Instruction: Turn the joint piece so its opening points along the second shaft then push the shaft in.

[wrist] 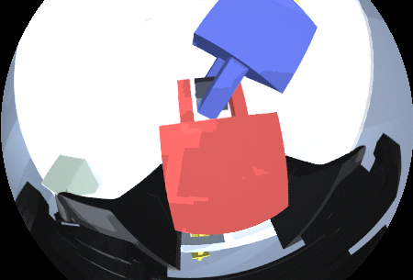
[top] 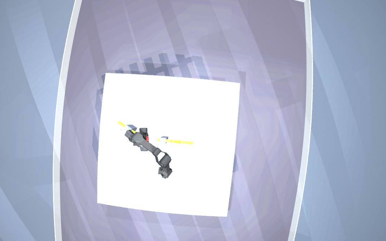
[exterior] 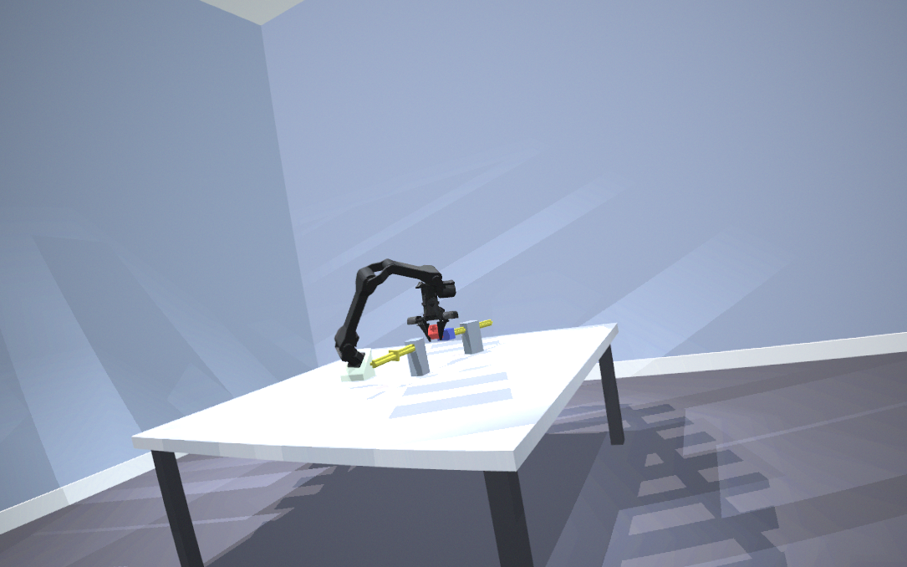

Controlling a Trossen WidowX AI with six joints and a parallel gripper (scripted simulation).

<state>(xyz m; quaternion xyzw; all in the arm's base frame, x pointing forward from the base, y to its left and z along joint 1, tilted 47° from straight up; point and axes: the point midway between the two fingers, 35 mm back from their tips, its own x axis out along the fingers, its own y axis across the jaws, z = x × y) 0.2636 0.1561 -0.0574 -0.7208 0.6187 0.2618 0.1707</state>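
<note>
The red square joint piece is 20 mm to the left of my gripper tip and 30 mm above it.
</note>
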